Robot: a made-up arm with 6 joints.
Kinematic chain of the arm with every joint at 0, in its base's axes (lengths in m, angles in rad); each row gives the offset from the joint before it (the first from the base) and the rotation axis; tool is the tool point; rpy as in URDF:
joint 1: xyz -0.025 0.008 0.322 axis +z
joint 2: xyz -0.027 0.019 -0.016 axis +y
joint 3: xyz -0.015 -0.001 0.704 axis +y
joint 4: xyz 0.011 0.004 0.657 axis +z
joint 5: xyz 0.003 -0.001 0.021 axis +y
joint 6: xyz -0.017 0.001 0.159 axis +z
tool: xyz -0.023 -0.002 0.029 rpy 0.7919 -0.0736 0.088
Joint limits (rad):
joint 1: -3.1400..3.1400
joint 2: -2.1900..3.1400
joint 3: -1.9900..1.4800
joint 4: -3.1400..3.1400
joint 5: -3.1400..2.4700
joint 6: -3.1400..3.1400
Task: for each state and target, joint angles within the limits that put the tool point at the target. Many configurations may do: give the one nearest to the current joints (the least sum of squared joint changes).
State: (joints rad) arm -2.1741 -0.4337 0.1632 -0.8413 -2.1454 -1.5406
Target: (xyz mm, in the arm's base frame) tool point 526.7 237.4 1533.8
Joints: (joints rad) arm -2.4512 -0.4116 0.1498 -0.8666 -1.7133 -1.5929
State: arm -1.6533 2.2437 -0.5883 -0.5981 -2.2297 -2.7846
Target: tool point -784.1 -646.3 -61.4
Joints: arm -2.5184 2.3913 -0.8925 -0.4685 -2.3946 -2.7978
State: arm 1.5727 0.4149 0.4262 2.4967 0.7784 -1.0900
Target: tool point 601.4 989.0 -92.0
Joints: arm 0.9538 1.2071 1.3337 2.5051 0.5994 -1.0725
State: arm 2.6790 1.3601 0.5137 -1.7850 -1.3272 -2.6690
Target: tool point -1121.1 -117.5 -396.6
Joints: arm 3.0801 1.7413 0.7012 -1.8119 -1.3261 -2.6657
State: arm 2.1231 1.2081 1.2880 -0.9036 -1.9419 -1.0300
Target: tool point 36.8 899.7 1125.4
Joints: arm 1.3403 0.5402 0.8473 -0.7086 -1.8973 -1.0183
